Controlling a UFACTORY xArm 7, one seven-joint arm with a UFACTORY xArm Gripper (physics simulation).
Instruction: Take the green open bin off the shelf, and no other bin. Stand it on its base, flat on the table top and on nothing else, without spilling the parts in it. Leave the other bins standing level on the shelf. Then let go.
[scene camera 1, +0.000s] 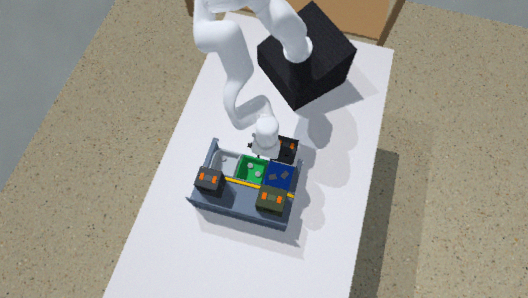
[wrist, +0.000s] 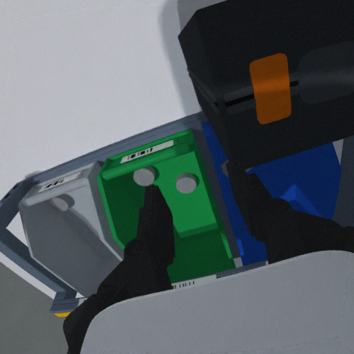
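Seen in the pictures: gripper, fingertip midpoint: (scene camera 1: 265, 156); arm's base, link origin: (scene camera 1: 298, 49).
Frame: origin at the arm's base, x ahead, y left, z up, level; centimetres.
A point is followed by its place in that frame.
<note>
The green open bin (scene camera 1: 252, 170) @[x 51.1, y -13.4, z -16.7 cm] (wrist: 200, 215) stands on the shelf (scene camera 1: 235, 200) @[x 66.5, y -17.3, z -7.4 cm] (wrist: 145, 136) between the grey bin (scene camera 1: 230, 162) @[x 48.7, y -23.1, z -16.7 cm] (wrist: 55, 230) and the blue bin (scene camera 1: 279, 184) @[x 55.7, y -1.5, z -16.7 cm] (wrist: 310, 170). Two round grey parts lie in the green bin. My gripper (scene camera 1: 260, 154) @[x 47.4, y -8.2, z -7.6 cm] (wrist: 196, 188) is part open and empty, above the bins' edge nearest the robot base. In the wrist view, its left finger shows over the green bin's inside and its right finger over the blue bin, near the divider. The fingers' height above the bins is hard to tell.
A black toolbox (scene camera 1: 287, 150) @[x 45.1, y 0.1, z -4.6 cm] (wrist: 220, 50) with orange latches stands right beside the gripper. A dark toolbox (scene camera 1: 209, 180) @[x 63.2, y -25.9, z 4.7 cm] and an olive toolbox (scene camera 1: 271, 200) @[x 67.0, y -3.8, z 2.2 cm] stand at the shelf's far side, beyond a yellow strip (scene camera 1: 242, 183) @[x 59.8, y -15.6, z -6.5 cm]. The white table (scene camera 1: 165, 240) @[x 83.5, y -43.5, z -17.6 cm] surrounds the shelf.
</note>
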